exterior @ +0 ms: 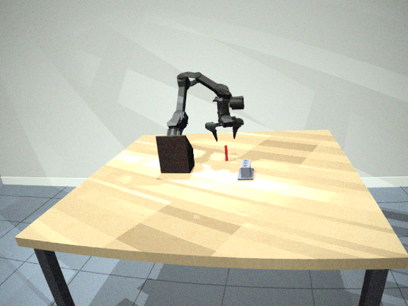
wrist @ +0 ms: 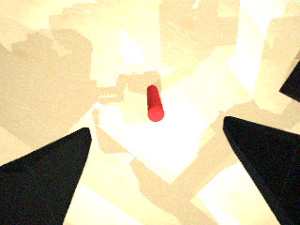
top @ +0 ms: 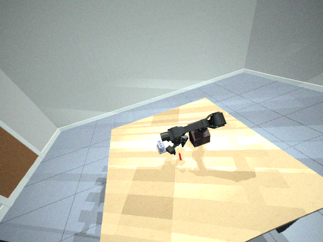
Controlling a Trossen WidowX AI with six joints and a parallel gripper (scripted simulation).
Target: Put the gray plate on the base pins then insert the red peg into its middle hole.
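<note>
My gripper tip is 7 cm above the red peg. Also, from my gripper tip: gray plate: 18 cm to the right, 12 cm ahead, 6 cm below.
</note>
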